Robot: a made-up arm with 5 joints. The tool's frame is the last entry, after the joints. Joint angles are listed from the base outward. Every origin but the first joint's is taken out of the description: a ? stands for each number. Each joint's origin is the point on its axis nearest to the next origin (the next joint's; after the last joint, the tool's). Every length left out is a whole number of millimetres.
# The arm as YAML. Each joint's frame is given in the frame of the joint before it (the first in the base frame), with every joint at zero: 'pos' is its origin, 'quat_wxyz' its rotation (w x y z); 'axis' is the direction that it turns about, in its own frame. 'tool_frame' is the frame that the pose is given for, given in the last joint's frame.
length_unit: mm
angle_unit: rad
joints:
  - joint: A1
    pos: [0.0, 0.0, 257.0]
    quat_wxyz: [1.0, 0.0, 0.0, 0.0]
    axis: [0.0, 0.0, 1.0]
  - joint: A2
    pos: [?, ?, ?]
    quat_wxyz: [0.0, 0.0, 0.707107, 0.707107]
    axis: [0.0, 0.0, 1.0]
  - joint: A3
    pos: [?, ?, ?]
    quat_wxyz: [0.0, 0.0, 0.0, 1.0]
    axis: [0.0, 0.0, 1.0]
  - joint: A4
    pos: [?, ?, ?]
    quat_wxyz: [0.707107, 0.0, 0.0, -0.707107]
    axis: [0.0, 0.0, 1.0]
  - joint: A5
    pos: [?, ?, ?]
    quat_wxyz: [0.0, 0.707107, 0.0, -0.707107]
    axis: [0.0, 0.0, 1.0]
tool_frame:
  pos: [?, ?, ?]
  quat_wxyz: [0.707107, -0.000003, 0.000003, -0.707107]
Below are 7 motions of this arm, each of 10 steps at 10 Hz.
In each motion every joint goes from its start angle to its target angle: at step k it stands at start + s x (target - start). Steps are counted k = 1, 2, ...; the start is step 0. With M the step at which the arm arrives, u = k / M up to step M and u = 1 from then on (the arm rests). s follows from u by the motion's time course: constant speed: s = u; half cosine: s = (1 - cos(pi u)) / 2; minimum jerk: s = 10 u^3 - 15 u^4 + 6 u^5.
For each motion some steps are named. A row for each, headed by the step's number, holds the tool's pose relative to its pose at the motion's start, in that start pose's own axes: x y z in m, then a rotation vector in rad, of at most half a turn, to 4 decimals.
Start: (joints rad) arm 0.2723 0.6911 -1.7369 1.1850 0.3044
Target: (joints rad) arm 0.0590 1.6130 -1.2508 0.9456 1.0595
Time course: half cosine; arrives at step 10
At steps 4, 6, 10:
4: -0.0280 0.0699 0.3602 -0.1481 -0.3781 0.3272
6: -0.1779 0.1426 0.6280 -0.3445 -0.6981 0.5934
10: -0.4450 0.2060 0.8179 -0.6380 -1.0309 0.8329

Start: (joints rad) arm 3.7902 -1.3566 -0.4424 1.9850 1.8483
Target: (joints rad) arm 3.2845 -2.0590 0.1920 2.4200 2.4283
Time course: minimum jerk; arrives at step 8
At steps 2, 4, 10:
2: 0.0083 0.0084 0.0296 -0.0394 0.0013 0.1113
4: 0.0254 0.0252 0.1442 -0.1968 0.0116 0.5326
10: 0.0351 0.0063 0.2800 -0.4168 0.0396 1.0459

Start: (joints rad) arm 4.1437 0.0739 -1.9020 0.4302 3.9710
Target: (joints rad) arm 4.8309 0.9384 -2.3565 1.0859 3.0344
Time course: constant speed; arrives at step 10
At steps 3, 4, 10:
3: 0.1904 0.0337 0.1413 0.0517 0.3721 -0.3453
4: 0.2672 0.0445 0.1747 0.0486 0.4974 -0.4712
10: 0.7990 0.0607 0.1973 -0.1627 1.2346 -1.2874

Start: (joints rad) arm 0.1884 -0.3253 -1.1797 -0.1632 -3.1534
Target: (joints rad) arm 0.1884 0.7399 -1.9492 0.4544 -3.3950
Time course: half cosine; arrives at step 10
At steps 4, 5, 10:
4: 0.0989 0.0012 0.1686 -0.0169 0.3152 -0.0828
5: 0.1622 0.0019 0.2351 -0.0330 0.4557 -0.1187
10: 0.4321 0.0051 0.3865 -0.1210 0.9074 -0.2245

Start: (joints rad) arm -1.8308 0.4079 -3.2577 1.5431 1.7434
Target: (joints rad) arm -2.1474 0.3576 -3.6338 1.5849 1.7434
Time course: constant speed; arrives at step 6
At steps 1, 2, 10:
1: 0.0166 0.0011 -0.0444 0.0720 0.0396 0.0121
2: 0.0292 0.0059 -0.0890 0.1440 0.0800 0.0210
10: 0.0388 0.0601 -0.2574 0.4303 0.2475 0.0229

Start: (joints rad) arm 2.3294 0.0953 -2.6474 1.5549 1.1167
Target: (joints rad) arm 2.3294 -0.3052 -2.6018 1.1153 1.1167
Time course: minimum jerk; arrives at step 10
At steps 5, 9, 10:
5: -0.0179 0.0368 -0.1947 0.3570 0.1743 0.0000
9: -0.0533 0.1093 -0.3776 0.7079 0.3455 0.0000
10: -0.0541 0.1108 -0.3807 0.7140 0.3485 0.0000

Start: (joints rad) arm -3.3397 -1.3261 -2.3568 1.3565 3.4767
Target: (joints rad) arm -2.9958 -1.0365 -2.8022 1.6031 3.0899
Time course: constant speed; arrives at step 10
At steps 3, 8, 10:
3: -0.0324 -0.0708 0.0143 -0.0657 0.0470 -0.0463
8: -0.0644 -0.1911 0.0527 -0.1906 0.1081 -0.1269
10: -0.0693 -0.2384 0.0726 -0.2453 0.1257 -0.1601

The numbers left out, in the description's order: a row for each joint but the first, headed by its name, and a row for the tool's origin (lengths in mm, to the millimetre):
A2: 0.0 0.0 0.0
A3: -80.0 424.0 0.0
A4: 119.0 527.0 0.0
A5: -61.0 48.0 0.0
tool: 0.0 0.0 0.0

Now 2 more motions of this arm.
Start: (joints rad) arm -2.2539 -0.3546 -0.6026 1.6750 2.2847
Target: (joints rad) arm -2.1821 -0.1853 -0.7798 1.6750 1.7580
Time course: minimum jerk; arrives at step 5
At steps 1, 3, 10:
1: -0.0031 -0.0008 -0.0035 0.0021 0.0018 -0.0336
3: -0.0389 -0.0095 -0.0394 0.0211 0.0251 -0.3965
10: -0.0590 -0.0136 -0.0560 0.0280 0.0394 -0.5809

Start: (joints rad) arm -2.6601 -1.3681 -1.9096 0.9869 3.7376
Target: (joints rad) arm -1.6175 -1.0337 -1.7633 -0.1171 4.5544
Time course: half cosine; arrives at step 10
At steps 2, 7, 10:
2: -0.0294 -0.0462 0.0345 -0.0940 -0.0047 0.1458
7: -0.0444 -0.2843 0.3383 -0.6956 0.1006 1.3109
10: 0.0019 -0.3043 0.4182 -0.8424 0.1702 1.6776

